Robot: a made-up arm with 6 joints. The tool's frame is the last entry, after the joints. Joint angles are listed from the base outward.
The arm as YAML. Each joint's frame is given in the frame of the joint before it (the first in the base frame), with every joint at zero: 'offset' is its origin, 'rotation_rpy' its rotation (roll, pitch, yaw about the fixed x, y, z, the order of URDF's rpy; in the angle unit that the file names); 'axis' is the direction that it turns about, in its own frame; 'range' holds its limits. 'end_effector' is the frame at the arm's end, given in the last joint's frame.
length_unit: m
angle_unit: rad
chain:
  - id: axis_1
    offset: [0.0, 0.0, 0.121]
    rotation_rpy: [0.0, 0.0, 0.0]
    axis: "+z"
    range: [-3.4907, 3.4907]
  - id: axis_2
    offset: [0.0, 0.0, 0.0]
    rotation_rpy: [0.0, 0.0, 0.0]
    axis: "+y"
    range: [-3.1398, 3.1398]
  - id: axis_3
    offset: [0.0, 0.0, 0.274]
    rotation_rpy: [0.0, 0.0, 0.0]
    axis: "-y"
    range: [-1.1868, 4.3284]
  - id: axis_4
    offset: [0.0, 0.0, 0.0]
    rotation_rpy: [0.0, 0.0, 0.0]
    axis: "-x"
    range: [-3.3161, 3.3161]
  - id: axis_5
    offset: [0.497, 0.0, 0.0]
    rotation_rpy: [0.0, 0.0, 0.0]
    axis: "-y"
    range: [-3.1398, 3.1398]
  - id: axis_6
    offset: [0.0, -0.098, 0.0]
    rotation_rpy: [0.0, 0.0, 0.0]
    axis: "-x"
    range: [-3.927, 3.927]
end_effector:
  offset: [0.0, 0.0, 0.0]
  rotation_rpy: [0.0, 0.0, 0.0]
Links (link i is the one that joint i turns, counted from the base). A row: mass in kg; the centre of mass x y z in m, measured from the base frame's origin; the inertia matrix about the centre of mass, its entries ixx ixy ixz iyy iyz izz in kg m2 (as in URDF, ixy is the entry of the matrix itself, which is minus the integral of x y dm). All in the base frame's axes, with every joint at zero. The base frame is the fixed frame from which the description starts. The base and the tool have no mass.
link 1: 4.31; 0.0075 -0.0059 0.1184; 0.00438 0 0 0.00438 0 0.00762
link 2: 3.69; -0.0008 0.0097 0.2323; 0.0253 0 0 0.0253 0 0.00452
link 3: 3.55; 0.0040 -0.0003 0.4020; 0.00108 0 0 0.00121 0 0.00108
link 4: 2.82; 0.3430 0.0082 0.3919; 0.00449 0 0 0.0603 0 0.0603
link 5: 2.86; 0.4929 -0.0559 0.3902; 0.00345 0 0 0.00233 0 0.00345
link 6: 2.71; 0.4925 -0.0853 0.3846; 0.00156 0 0 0.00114 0 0.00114
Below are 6 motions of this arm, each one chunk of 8 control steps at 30 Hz.
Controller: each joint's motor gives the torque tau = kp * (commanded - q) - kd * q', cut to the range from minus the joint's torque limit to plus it. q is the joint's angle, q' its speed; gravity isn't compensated. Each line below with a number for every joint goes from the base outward.
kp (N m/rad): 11 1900 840 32 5.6 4
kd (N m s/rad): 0.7 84 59 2.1 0.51 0.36
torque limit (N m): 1 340 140 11 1.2 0.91
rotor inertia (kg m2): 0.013 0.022 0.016 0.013 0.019 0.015
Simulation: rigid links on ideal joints. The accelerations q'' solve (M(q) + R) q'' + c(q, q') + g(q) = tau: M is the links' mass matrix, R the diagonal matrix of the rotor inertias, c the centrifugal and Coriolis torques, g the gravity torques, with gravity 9.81 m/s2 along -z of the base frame. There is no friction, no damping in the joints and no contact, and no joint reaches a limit. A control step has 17 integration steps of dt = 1/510 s. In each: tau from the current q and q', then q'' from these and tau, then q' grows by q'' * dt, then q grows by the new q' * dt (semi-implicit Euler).
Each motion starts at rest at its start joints. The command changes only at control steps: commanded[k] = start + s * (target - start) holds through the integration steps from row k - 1 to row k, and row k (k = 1, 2, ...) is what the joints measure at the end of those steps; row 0 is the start. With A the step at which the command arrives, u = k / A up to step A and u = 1 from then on. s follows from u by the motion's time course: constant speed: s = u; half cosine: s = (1 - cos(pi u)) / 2; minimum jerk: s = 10 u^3 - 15 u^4 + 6 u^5; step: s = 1 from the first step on.
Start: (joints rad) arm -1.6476 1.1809 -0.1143 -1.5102 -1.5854 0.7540
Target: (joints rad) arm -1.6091 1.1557 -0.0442 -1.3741 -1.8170 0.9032
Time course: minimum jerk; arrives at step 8
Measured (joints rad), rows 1 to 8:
1: -1.6474 1.1880 -0.1118 -1.5094 -1.5893 0.7526
2: -1.6469 1.1947 -0.1131 -1.5067 -1.6013 0.7543
3: -1.6458 1.1980 -0.1133 -1.4991 -1.6206 0.7672
4: -1.6440 1.1972 -0.1088 -1.4840 -1.6482 0.7922
5: -1.6415 1.1931 -0.0992 -1.4619 -1.6847 0.8253
6: -1.6387 1.1872 -0.0861 -1.4364 -1.7280 0.8600
7: -1.6359 1.1812 -0.0727 -1.4123 -1.7730 0.8894
8: -1.6334 1.1767 -0.0618 -1.3938 -1.8138 0.9092

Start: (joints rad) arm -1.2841 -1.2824 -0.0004 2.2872 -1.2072 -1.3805
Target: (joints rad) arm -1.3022 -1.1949 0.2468 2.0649 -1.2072 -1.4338
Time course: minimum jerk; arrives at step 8
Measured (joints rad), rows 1 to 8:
1: -1.2838 -1.2874 -0.0041 2.2940 -1.2031 -1.3729
2: -1.2845 -1.2869 0.0016 2.2997 -1.1913 -1.3527
3: -1.2874 -1.2779 0.0205 2.2912 -1.1772 -1.3301
4: -1.2929 -1.2618 0.0523 2.2670 -1.1654 -1.3130
5: -1.3008 -1.2432 0.0935 2.2292 -1.1583 -1.3054
6: -1.3098 -1.2271 0.1370 2.1840 -1.1562 -1.3083
7: -1.3182 -1.2176 0.1753 2.1401 -1.1581 -1.3193
8: -1.3244 -1.2150 0.2038 2.1054 -1.1617 -1.3340

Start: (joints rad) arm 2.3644 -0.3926 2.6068 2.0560 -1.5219 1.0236
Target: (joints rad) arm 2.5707 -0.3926 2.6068 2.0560 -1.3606 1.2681
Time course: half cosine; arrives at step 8
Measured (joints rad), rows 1 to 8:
1: 2.3641 -0.3965 2.6117 2.0533 -1.5193 1.0265
2: 2.3631 -0.4050 2.6219 2.0410 -1.5101 1.0411
3: 2.3618 -0.4138 2.6335 2.0235 -1.4925 1.0721
4: 2.3610 -0.4206 2.6439 2.0075 -1.4669 1.1181
5: 2.3611 -0.4245 2.6512 1.9965 -1.4358 1.1733
6: 2.3620 -0.4257 2.6552 1.9913 -1.4028 1.2302
7: 2.3638 -0.4251 2.6564 1.9909 -1.3720 1.2816
8: 2.3662 -0.4235 2.6556 1.9934 -1.3468 1.3216

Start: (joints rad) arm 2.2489 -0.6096 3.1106 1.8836 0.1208 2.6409
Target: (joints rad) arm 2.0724 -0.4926 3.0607 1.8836 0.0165 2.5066
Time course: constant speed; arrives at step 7
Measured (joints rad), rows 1 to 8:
1: 2.2486 -0.6104 3.1149 1.8802 0.1206 2.6364
2: 2.2473 -0.6082 3.1233 1.8692 0.1194 2.6215
3: 2.2453 -0.6005 3.1296 1.8558 0.1163 2.5966
4: 2.2430 -0.5877 3.1308 1.8462 0.1105 2.5667
5: 2.2408 -0.5713 3.1271 1.8425 0.1017 2.5375
6: 2.2385 -0.5530 3.1199 1.8432 0.0901 2.5125
7: 2.2359 -0.5342 3.1110 1.8463 0.0764 2.4927
8: 2.2333 -0.5211 3.1002 1.8520 0.0621 2.4797

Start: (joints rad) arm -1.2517 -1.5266 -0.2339 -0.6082 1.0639 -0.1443
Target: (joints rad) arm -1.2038 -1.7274 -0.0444 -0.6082 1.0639 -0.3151
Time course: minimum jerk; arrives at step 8
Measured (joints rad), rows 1 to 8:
1: -1.2512 -1.5337 -0.2392 -0.6153 1.0577 -0.1480
2: -1.2491 -1.5445 -0.2408 -0.6330 1.0408 -0.1574
3: -1.2433 -1.5639 -0.2352 -0.6578 1.0206 -0.1655
4: -1.2329 -1.5953 -0.2182 -0.6831 1.0019 -0.1727
5: -1.2197 -1.6359 -0.1881 -0.6964 0.9881 -0.1853
6: -1.2068 -1.6789 -0.1478 -0.6871 0.9819 -0.2111
7: -1.1973 -1.7162 -0.1046 -0.6526 0.9841 -0.2540
8: -1.1919 -1.7423 -0.0669 -0.6022 0.9927 -0.3107

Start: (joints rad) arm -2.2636 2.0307 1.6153 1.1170 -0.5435 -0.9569
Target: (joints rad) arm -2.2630 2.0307 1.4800 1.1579 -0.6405 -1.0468
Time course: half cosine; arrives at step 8
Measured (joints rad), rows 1 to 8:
1: -2.2636 2.0355 1.6114 1.1176 -0.5441 -0.9596
2: -2.2632 2.0439 1.5975 1.1137 -0.5461 -0.9632
3: -2.2626 2.0525 1.5759 1.1072 -0.5504 -0.9655
4: -2.2621 2.0596 1.5496 1.1017 -0.5582 -0.9674
5: -2.2617 2.0649 1.5216 1.0988 -0.5694 -0.9706
6: -2.2615 2.0685 1.4949 1.0985 -0.5835 -0.9759
7: -2.2614 2.0710 1.4720 1.0996 -0.5989 -0.9831
8: -2.2614 2.0728 1.4553 1.1005 -0.6133 -0.9906

